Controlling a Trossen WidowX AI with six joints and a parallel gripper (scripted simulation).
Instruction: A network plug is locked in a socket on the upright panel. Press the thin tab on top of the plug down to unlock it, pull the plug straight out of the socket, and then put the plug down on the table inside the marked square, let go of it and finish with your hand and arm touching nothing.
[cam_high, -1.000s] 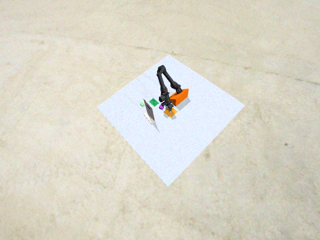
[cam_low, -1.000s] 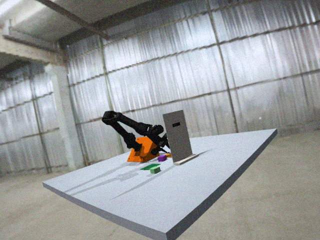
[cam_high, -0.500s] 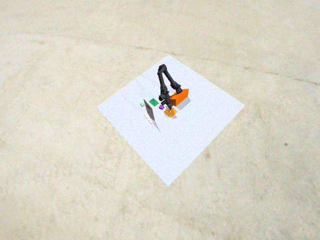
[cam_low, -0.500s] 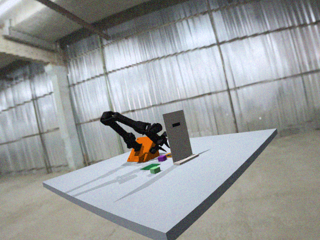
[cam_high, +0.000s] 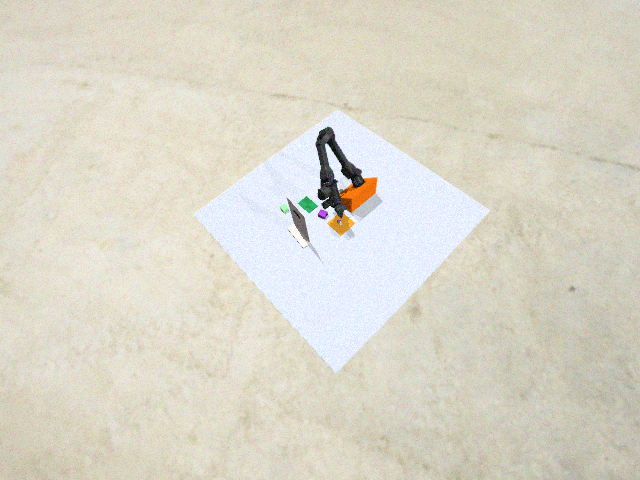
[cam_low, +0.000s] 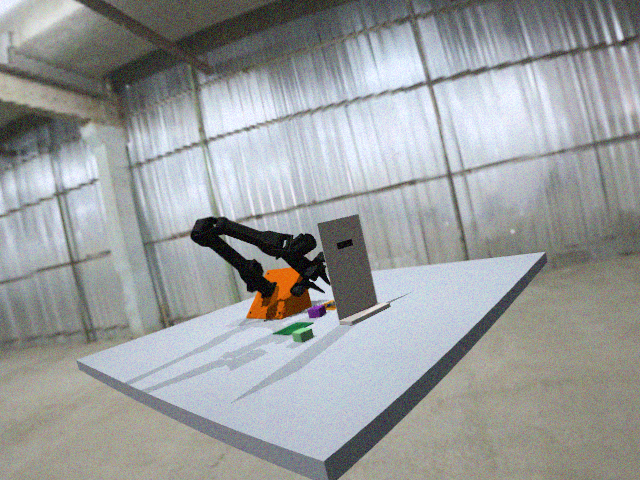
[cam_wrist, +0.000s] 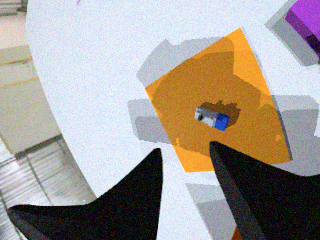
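My gripper tip is 5 cm above the blue network plug. Round my gripper tip: socket panel: 22 cm ahead, 12 cm to the right, 7 cm above; then flat green square: 24 cm to the right, 6 cm below, 5 cm ahead; then orange square: 6 cm below, 1 cm to the left.
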